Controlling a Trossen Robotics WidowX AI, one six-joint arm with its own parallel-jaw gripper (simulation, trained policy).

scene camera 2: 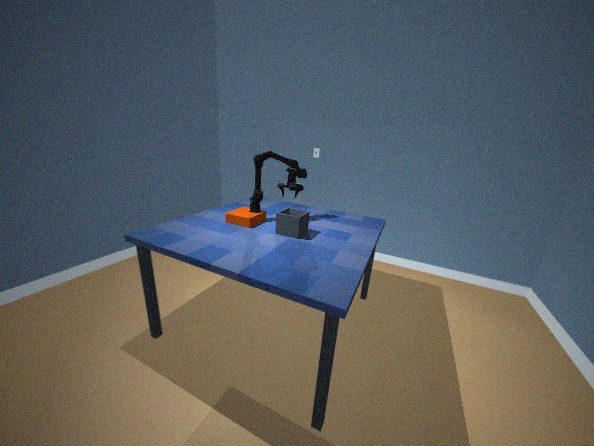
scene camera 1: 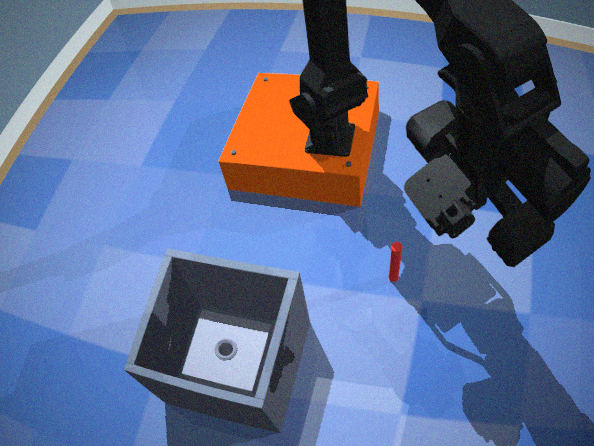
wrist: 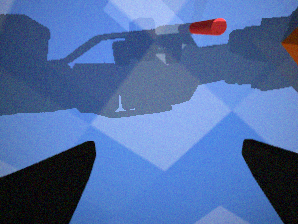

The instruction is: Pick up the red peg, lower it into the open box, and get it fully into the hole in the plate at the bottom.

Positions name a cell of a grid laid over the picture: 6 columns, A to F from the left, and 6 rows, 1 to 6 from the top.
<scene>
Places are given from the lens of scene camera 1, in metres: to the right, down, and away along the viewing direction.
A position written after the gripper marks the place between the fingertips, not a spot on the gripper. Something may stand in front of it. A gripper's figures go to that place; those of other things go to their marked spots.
gripper (scene camera 1: E3): 0.20, -0.01, 0.57
plate (scene camera 1: C5): -0.09, 0.16, 0.66
</scene>
